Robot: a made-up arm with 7 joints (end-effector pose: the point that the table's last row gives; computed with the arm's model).
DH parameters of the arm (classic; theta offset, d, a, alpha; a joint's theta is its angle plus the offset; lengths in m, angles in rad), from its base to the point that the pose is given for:
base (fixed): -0.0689 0 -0.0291 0
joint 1: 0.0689 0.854 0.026 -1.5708
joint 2: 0 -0.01 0.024 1.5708
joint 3: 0 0.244 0.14 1.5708
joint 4: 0 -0.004 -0.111 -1.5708
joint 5: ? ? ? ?
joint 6: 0 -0.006 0.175 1.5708
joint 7: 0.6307 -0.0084 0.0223 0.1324
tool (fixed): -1.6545 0.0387 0 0
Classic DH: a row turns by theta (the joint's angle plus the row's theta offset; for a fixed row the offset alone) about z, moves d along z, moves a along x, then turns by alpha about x.
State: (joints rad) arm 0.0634 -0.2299 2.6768 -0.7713 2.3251 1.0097 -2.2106
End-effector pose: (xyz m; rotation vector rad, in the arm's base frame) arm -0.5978 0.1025 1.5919 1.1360 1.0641 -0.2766
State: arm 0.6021 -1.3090 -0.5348 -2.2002 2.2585 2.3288 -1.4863
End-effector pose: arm 0.4701 -0.2211 1.3982 -0.1817 -0.1387 -2.5647
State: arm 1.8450 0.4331 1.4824 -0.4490 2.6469 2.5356 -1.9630
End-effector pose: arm -0.5504 0.3827 1.5443 -0.1695 0.1509 -0.1162
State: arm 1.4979 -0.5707 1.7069 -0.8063 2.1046 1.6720 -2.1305
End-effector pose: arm -0.5953 -0.4120 1.5257 1.4895 0.8326 -0.0931
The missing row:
joint 5: 0 0.523 -0.011 1.5708
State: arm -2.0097 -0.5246 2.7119 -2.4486 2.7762 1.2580 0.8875
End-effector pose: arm 0.3816 0.2988 0.3827 -0.9474 0.9042 0.6724
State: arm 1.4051 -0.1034 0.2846 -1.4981 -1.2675 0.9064 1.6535
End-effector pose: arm -0.0008 0.7799 1.3138 1.9279 0.5187 1.2233
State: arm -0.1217 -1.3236 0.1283 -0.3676 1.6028 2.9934 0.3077
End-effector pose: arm -0.7390 -0.0800 1.3514 1.0360 -0.7625 -2.0359
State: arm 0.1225 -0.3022 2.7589 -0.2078 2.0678 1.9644 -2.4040
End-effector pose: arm -0.4038 0.0571 1.7163 1.0124 0.8254 -1.1157
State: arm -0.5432 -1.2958 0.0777 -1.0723 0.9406 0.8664 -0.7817
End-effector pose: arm -0.2434 0.3280 1.6946 0.8603 2.2122 0.8145
